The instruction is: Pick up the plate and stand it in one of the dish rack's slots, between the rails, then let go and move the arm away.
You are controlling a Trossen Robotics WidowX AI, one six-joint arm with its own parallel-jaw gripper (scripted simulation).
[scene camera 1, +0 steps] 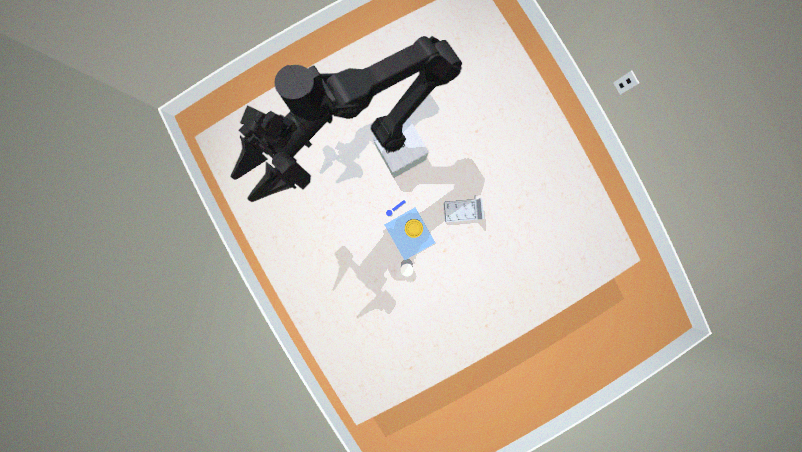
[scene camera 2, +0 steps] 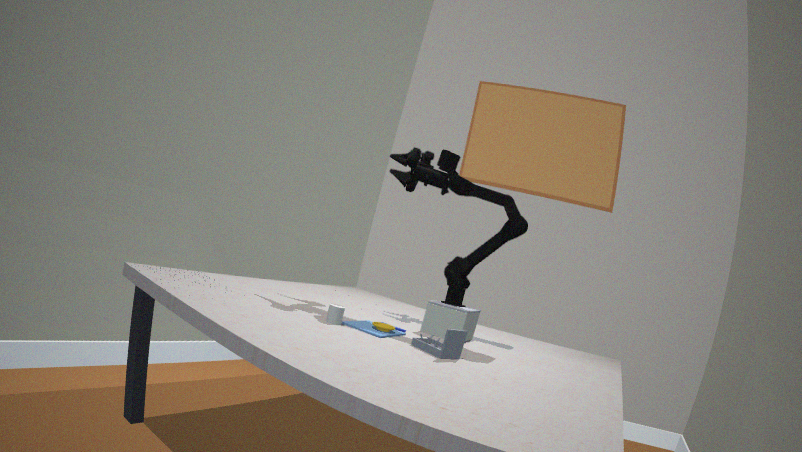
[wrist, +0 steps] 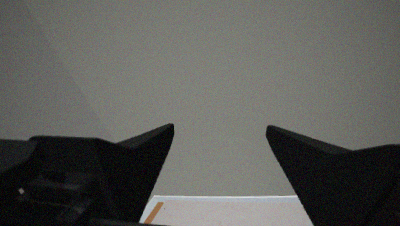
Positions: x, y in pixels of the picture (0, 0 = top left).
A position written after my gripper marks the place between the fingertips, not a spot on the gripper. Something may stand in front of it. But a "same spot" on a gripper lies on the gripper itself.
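Labels:
Looking at my gripper, I see it in scene camera 2 (390, 162), and it also shows in scene camera 1 and in the wrist view. On my gripper, (scene camera 1: 251, 156) and (wrist: 321, 179) are the same spot. A grey dish rack is visible in scene camera 1 (466, 210) and again in scene camera 2 (451, 348), while in the wrist view the rack is out of frame.

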